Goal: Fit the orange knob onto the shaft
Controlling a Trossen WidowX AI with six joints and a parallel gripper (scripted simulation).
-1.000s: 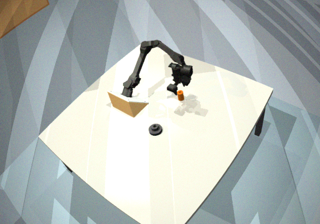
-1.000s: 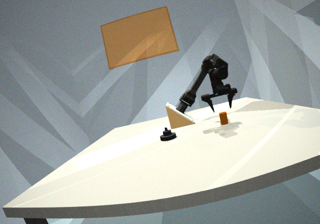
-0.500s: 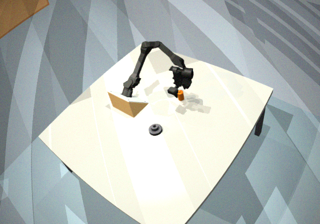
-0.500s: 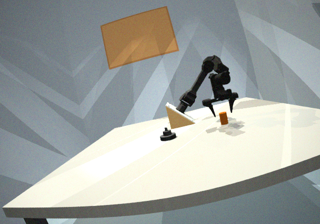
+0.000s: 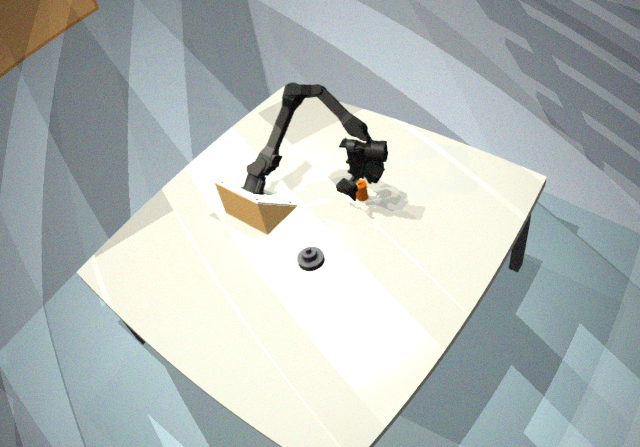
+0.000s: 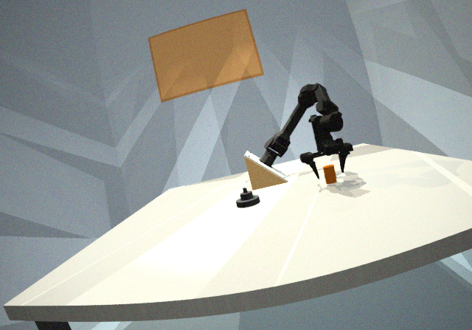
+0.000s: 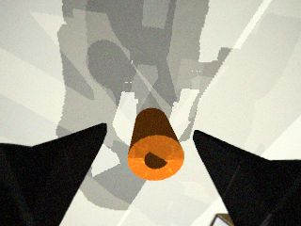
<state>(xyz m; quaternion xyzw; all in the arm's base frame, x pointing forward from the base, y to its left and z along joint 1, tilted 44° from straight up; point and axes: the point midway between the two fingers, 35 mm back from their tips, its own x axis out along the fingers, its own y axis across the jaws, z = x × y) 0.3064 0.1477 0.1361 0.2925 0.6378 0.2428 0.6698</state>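
My gripper tip is 10 mm below the orange knob. Round my gripper tip: round dark pedestal: 310 mm to the right, 10 mm above.
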